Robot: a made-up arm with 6 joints. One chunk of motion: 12 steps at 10 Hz.
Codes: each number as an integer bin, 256 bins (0 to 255) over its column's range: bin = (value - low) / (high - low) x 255, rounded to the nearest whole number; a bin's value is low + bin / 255 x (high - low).
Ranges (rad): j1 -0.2..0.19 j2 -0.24..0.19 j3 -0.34..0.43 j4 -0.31..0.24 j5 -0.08..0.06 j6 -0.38..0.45
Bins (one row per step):
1: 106 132 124 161 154 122
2: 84 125 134 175 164 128
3: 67 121 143 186 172 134
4: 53 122 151 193 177 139
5: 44 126 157 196 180 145
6: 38 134 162 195 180 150
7: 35 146 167 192 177 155
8: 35 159 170 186 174 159
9: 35 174 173 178 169 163
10: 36 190 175 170 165 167
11: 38 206 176 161 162 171
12: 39 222 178 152 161 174
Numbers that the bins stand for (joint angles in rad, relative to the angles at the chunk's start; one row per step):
1: -0.0379 -0.0174 0.0344 0.0373 0.0045 0.0171
2: -0.0715 -0.0292 0.0646 0.0675 0.0100 0.0366
3: -0.0975 -0.0360 0.0918 0.0912 0.0144 0.0562
4: -0.1189 -0.0343 0.1160 0.1063 0.0172 0.0724
5: -0.1327 -0.0275 0.1341 0.1127 0.0188 0.0920
6: -0.1419 -0.0140 0.1492 0.1106 0.0188 0.1082
7: -0.1465 0.0062 0.1643 0.1041 0.0172 0.1245
8: -0.1465 0.0281 0.1733 0.0912 0.0155 0.1375
9: -0.1465 0.0534 0.1824 0.0739 0.0128 0.1505
10: -0.1449 0.0804 0.1884 0.0567 0.0106 0.1636
11: -0.1419 0.1074 0.1915 0.0373 0.0089 0.1766
12: -0.1404 0.1344 0.1975 0.0178 0.0084 0.1864

